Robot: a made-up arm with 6 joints.
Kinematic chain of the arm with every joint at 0, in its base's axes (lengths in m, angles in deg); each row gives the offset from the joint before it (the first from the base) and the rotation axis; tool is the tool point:
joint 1: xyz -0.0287 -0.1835 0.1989 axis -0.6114 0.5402 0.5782
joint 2: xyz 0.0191 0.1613 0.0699 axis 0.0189 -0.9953 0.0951
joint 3: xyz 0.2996 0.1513 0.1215 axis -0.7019 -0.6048 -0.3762
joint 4: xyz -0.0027 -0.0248 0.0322 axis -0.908 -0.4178 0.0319
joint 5: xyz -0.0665 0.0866 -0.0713 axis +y
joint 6: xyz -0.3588 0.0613 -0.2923 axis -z
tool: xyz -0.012 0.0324 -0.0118
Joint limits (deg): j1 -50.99..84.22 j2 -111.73..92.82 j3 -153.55..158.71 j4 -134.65..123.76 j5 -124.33..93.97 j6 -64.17..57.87
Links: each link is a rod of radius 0.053 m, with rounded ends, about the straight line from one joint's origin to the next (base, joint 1, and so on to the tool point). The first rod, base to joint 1, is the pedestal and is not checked.
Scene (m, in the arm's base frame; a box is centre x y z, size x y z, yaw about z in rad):
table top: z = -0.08
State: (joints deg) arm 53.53 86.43 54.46 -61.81 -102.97 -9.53
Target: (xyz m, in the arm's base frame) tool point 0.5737 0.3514 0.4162
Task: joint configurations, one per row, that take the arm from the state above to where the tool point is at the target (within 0.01 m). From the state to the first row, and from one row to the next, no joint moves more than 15 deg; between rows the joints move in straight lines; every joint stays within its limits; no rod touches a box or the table.
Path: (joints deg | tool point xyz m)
1: 43.80 73.22 59.08 -50.97 -95.39 -10.57 | 0.1593 0.6797 0.4622
2: 34.08 60.02 63.70 -40.13 -87.81 -11.61 | 0.3995 0.5527 0.4404
3: 24.35 46.81 68.32 -29.29 -80.23 -12.65 | 0.5737 0.3514 0.4163

